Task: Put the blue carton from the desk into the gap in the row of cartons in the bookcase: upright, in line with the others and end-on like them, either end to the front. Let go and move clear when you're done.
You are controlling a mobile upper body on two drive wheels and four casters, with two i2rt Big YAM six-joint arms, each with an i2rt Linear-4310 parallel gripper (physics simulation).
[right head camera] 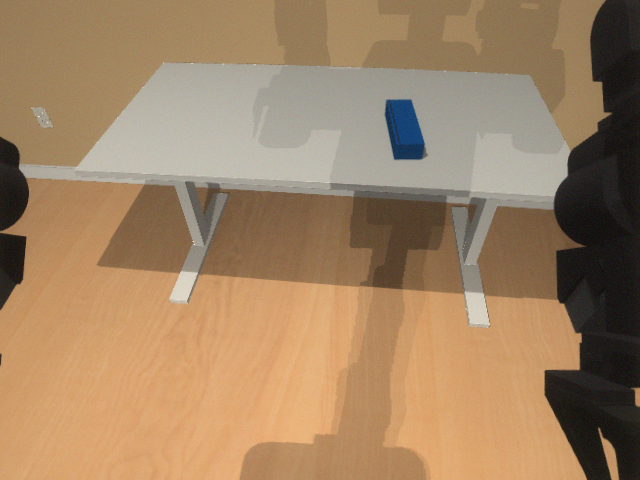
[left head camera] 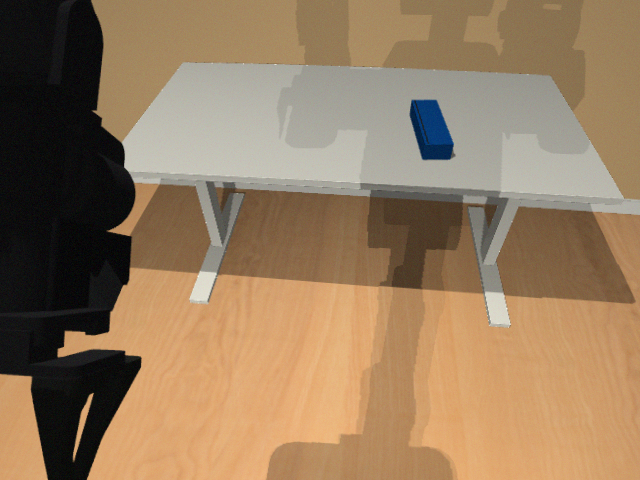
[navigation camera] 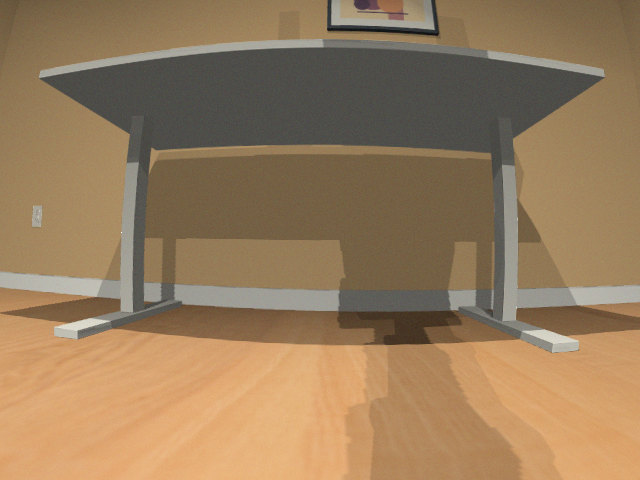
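The blue carton (left head camera: 438, 124) (right head camera: 408, 124) lies on its long side on the desk (left head camera: 222, 118) (right head camera: 196, 118) (navigation camera: 320, 98), right of the middle, one end facing the front edge. The bookcase and its row of cartons do not show in these views. My left gripper (left head camera: 69, 462) hangs at the lower left of the left head camera view, open, well in front of the desk and away from the carton. My right gripper (right head camera: 591, 457) hangs at the lower right of the right head camera view, open, also away from the carton; its tips are cut off by the frame.
The desk has two legs (navigation camera: 132, 232) (navigation camera: 508, 237) with long feet (navigation camera: 82, 327) (navigation camera: 563, 343) reaching forward over the wooden floor (navigation camera: 232, 403). A wall stands behind it, with a framed picture (navigation camera: 382, 24) above and an outlet (right head camera: 41, 117) (navigation camera: 37, 215) at the left.
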